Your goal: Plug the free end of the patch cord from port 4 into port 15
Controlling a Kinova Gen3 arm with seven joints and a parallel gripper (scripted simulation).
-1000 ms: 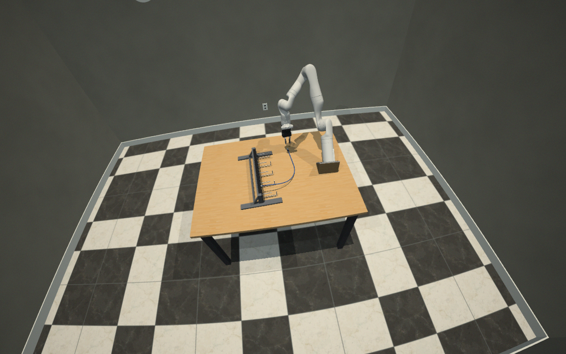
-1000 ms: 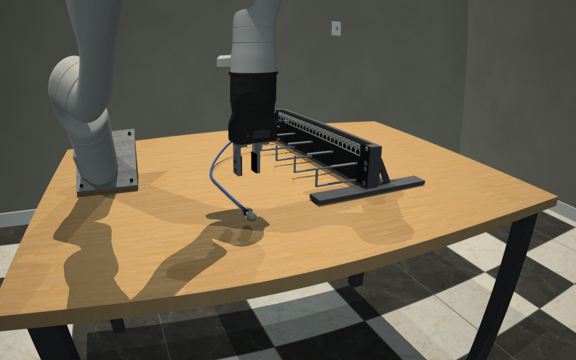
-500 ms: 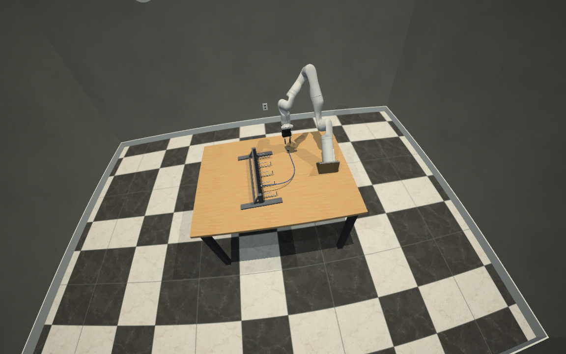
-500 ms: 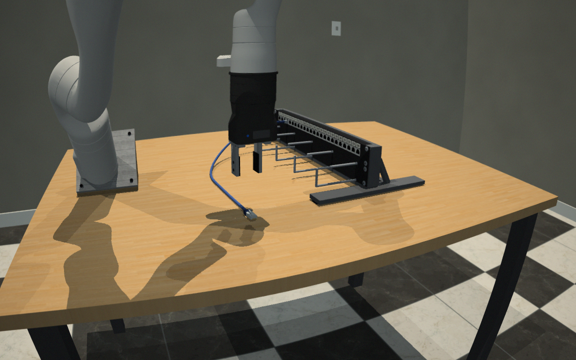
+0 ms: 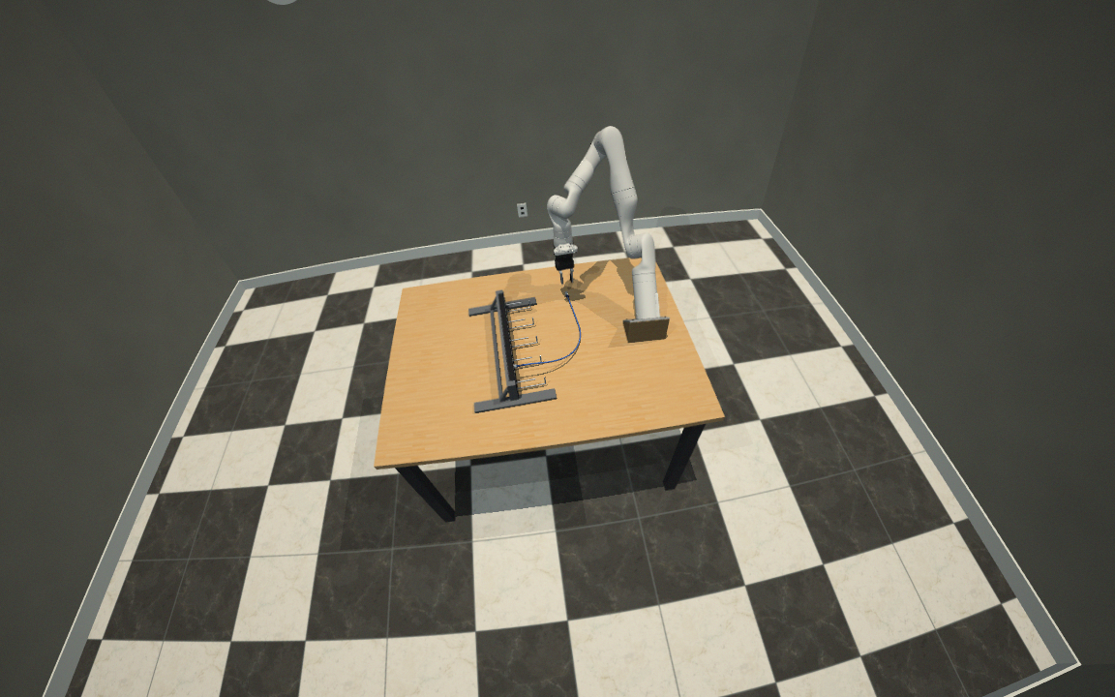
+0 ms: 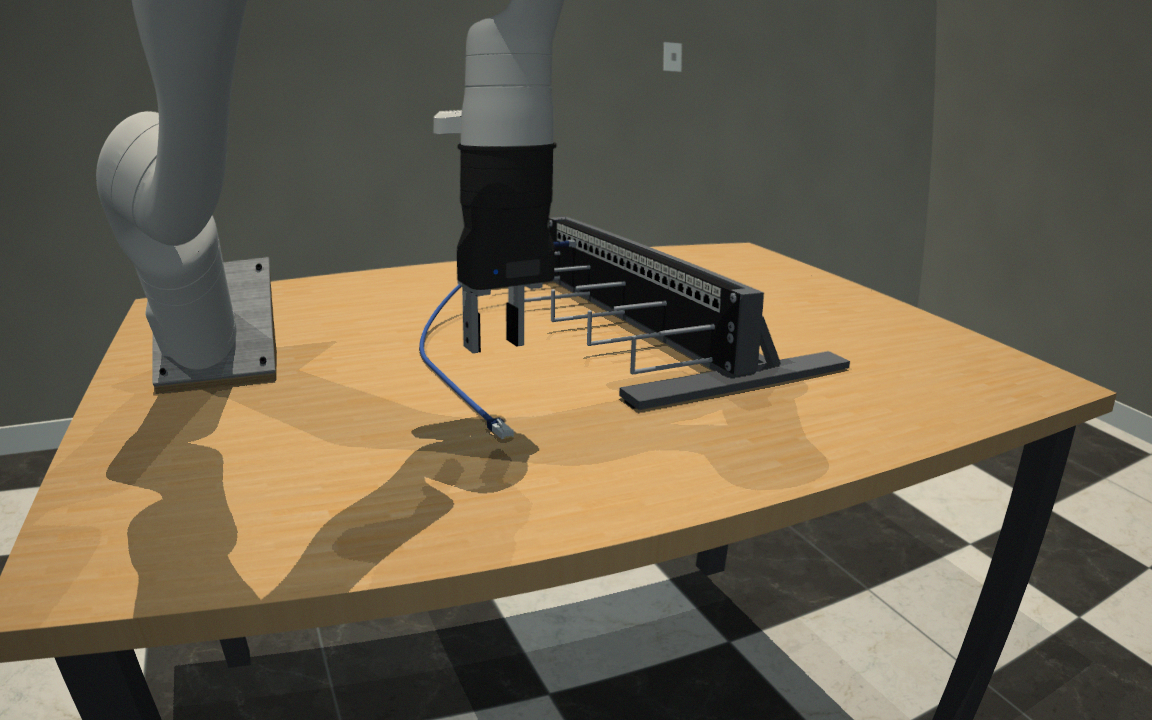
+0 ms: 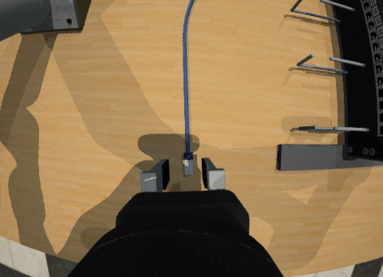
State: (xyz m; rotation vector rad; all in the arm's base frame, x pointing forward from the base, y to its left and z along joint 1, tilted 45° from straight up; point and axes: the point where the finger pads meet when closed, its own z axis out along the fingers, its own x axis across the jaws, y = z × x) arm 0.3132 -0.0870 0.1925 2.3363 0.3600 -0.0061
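Now: the plug 1 cm to the right of my hand and 9 cm below it.
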